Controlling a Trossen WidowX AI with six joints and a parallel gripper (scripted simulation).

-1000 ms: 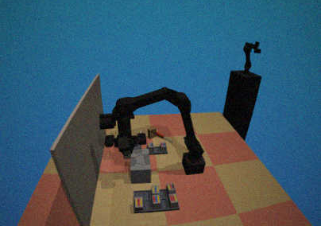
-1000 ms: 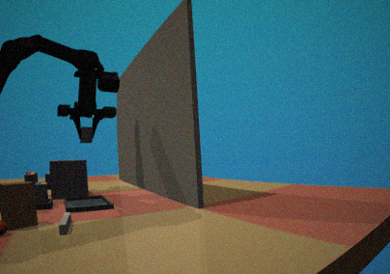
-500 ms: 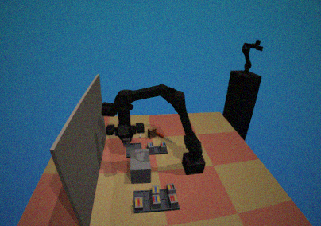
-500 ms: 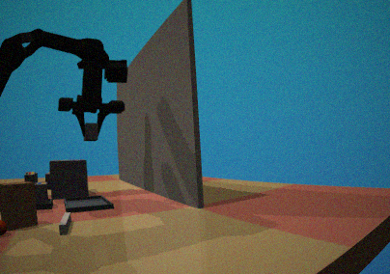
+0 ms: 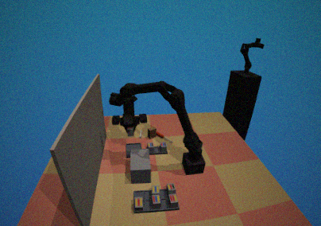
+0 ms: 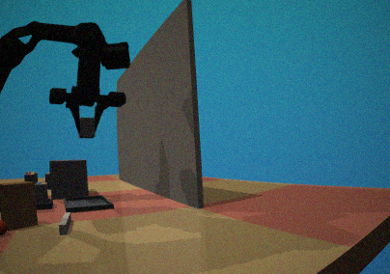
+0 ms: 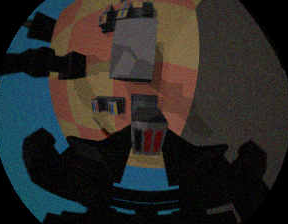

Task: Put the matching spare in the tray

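My gripper tip is now 2 cm past the dark tray, 3 cm to the left of it and 16 cm above it. Round my gripper tip: brown block: 17 cm behind, 15 cm to the right, 13 cm below; then mounted unit: 1 cm behind, 17 cm to the left, 11 cm below; then grey wall panel: 21 cm ahead, 11 cm to the left, 6 cm above.
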